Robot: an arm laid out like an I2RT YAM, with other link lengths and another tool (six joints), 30 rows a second.
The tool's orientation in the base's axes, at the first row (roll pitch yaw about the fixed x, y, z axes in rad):
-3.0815, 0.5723, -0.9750
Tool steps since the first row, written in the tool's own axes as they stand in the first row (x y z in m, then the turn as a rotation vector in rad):
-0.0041, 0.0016, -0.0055, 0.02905, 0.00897, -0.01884
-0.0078, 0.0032, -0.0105, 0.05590, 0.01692, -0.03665
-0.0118, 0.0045, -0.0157, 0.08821, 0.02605, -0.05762
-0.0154, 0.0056, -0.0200, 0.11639, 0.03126, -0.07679
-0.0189, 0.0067, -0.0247, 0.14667, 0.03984, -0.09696
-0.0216, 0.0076, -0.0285, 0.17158, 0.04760, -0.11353
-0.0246, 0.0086, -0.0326, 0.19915, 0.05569, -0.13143
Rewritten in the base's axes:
-0.0019, -0.0006, 0.0068, 0.01091, -0.03406, -0.00038
-0.0037, -0.0013, 0.0129, 0.02138, -0.06555, -0.00037
-0.0054, -0.0017, 0.0193, 0.03423, -0.10299, -0.00074
-0.0069, -0.0019, 0.0248, 0.04799, -0.13460, -0.00017
-0.0083, -0.0023, 0.0306, 0.06014, -0.16995, -0.00008
-0.0094, -0.0027, 0.0352, 0.06954, -0.19939, -0.00006
-0.0106, -0.0032, 0.0402, 0.08026, -0.23150, -0.00038

